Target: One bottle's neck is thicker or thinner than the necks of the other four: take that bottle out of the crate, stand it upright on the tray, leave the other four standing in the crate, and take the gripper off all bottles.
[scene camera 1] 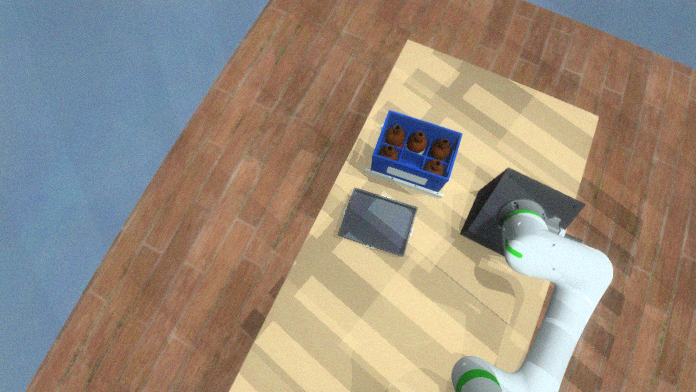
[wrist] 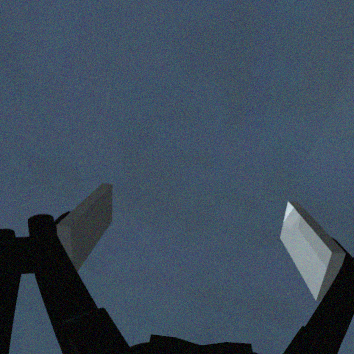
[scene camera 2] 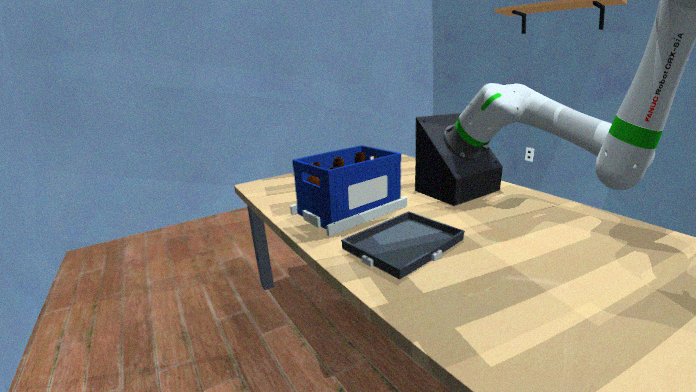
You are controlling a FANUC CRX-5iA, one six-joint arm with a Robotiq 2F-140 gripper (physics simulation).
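Places are measured from the arm's base along level axes (x ahead, y left, z up), in millimetres.
Pixels of known places: gripper, fingertip midpoint: (wrist: 197, 211); arm's base at its link origin: (scene camera 1: 520, 218) (scene camera 2: 461, 143).
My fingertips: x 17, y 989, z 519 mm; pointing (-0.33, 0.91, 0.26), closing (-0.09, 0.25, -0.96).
For each thing: its top centre in the pictures, then the offset to it from my fingertips. "spot": a spot on its surface instead.
- blue crate at its top centre: (scene camera 2: 347, 156) (scene camera 1: 418, 144) dx +392, dy -1095, dz -520 mm
- dark tray at a spot on its surface: (scene camera 2: 415, 242) (scene camera 1: 381, 228) spot: dx +393, dy -801, dz -690 mm
The blue crate (scene camera 1: 378, 164) (scene camera 2: 340, 187) stands upright on the table. It holds several brown bottles, standing neck up: three in the back row, the left (scene camera 1: 395, 136), middle (scene camera 1: 417, 143) and right (scene camera 1: 441, 149) ones, and two in the front row, at left (scene camera 1: 388, 154) and right (scene camera 1: 434, 167) in scene camera 1. The front middle compartment holds no bottle. I cannot tell which neck differs. The dark tray (scene camera 1: 375, 225) (scene camera 2: 415, 242) lies flat beside the crate, with no bottle on it. My gripper (wrist: 197, 211) is open and empty, facing blue wall in the wrist view, away from the bottles; it does not show in the scene views.
Pale strips (scene camera 1: 405, 183) (scene camera 2: 367, 216) border the crate's foot. The black pedestal (scene camera 1: 540, 192) (scene camera 2: 435, 172) stands on the table to the right of the crate, bearing the white arm (scene camera 1: 570, 305) (scene camera 2: 555, 110). A wooden shelf (scene camera 2: 560, 7) is on the wall.
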